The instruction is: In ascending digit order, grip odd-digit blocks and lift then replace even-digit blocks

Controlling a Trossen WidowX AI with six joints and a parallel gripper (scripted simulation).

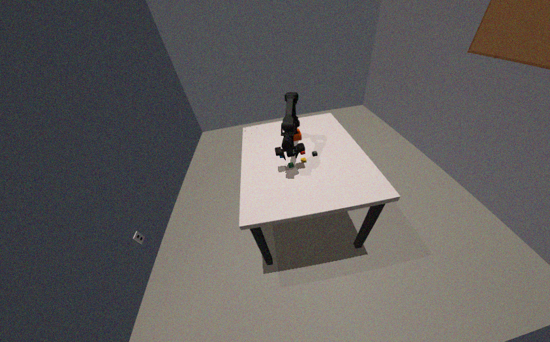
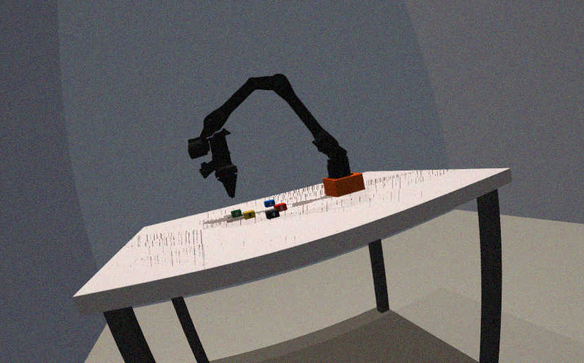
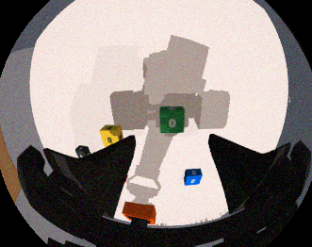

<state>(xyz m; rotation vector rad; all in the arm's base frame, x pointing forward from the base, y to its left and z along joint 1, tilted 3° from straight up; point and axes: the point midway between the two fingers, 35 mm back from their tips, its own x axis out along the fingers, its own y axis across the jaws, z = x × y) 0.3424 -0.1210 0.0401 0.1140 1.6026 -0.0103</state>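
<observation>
The green block lies 6 cm below my gripper tip. Also, from my gripper tip: red block (12 cm behind, 12 cm to the left, 6 cm below); blue block (13 cm behind, 4 cm to the right, 6 cm below); yellow block (2 cm behind, 10 cm to the left, 6 cm below).
</observation>
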